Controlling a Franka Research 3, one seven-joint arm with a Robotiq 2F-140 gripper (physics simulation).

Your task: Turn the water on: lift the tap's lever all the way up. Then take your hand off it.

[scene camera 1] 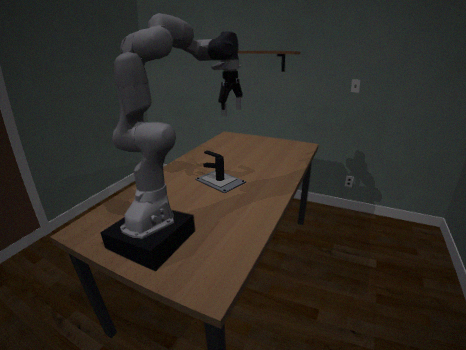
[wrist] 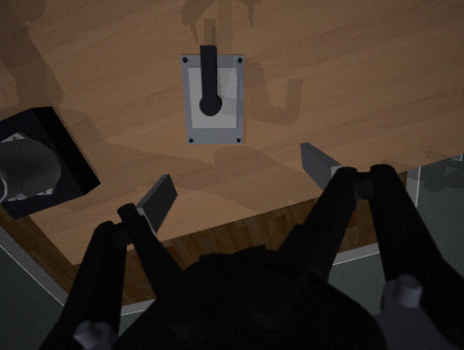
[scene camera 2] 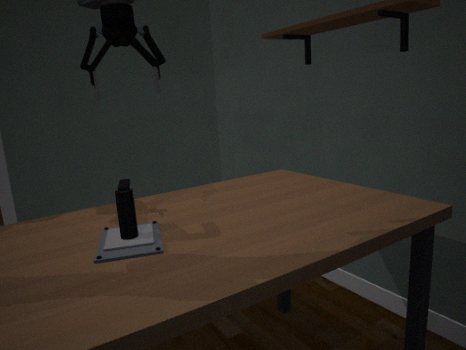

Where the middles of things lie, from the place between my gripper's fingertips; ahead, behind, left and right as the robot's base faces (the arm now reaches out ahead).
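The black lever (wrist: 209,104) is 250 mm below my hand, 30 mm behind it and 100 mm to the left of it. Going by their middles, that lever is the nearest to my hand of the things named here. Then there's the grey base plate (scene camera 2: 121,254), which is 390 mm below my hand, 30 mm behind it and 60 mm to the left of it.
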